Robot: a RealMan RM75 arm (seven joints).
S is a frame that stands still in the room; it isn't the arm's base.
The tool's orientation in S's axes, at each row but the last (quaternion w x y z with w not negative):
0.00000, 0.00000, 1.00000, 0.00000
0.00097, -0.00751, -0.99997, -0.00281
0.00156, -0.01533, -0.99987, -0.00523
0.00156, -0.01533, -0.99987, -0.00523
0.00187, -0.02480, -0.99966, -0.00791
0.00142, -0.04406, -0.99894, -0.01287
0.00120, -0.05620, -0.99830, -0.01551
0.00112, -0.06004, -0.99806, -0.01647
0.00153, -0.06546, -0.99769, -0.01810
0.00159, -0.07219, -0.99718, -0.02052
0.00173, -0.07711, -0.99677, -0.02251
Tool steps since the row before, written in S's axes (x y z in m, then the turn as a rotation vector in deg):
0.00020, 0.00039, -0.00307, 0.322, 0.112, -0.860
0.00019, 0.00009, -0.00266, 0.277, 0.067, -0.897
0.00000, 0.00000, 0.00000, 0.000, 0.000, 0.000
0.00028, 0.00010, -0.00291, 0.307, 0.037, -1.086
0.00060, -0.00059, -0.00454, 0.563, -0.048, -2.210
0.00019, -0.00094, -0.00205, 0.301, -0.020, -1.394
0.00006, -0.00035, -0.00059, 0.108, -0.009, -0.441
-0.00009, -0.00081, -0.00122, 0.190, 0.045, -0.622
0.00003, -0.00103, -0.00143, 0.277, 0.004, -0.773
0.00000, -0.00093, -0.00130, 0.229, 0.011, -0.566
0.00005, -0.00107, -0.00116, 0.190, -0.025, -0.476
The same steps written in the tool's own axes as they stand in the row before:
-0.00020, 0.00039, 0.00307, -0.322, 0.112, 0.860
-0.00019, 0.00008, 0.00266, -0.278, 0.066, 0.897
0.00000, 0.00000, 0.00000, 0.000, 0.000, 0.000
-0.00029, 0.00008, 0.00291, -0.309, 0.035, 1.085
-0.00065, -0.00063, 0.00453, -0.574, -0.055, 2.207
-0.00028, -0.00097, 0.00202, -0.307, -0.029, 1.393
-0.00010, -0.00036, 0.00058, -0.110, -0.010, 0.440
-0.00001, -0.00085, 0.00119, -0.186, 0.047, 0.623
-0.00017, -0.00107, 0.00139, -0.278, 0.012, 0.772
-0.00014, -0.00097, 0.00126, -0.229, 0.021, 0.566
-0.00022, -0.00110, 0.00111, -0.195, -0.017, 0.474

